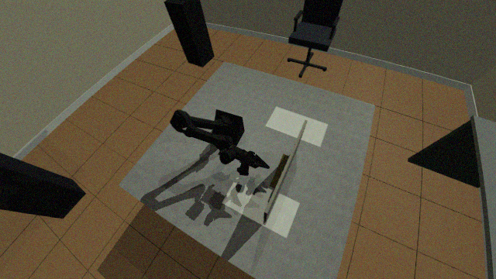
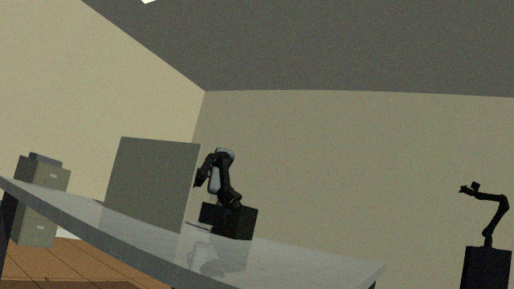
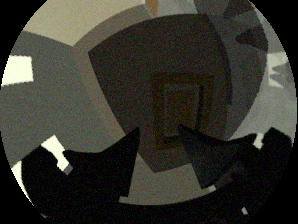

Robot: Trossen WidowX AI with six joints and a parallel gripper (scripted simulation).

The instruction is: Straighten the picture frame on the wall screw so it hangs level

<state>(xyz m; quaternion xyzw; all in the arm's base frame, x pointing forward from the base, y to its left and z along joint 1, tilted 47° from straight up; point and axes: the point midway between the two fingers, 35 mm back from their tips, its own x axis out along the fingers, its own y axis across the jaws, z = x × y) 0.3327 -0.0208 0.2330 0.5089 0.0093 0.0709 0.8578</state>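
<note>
Right now the picture frame is 6 cm ahead of my gripper tip, 2 cm to the left of it and 5 cm below it. Also, from my gripper tip: thin upright wall panel (7 cm ahead, 3 cm to the left, 6 cm below).
</note>
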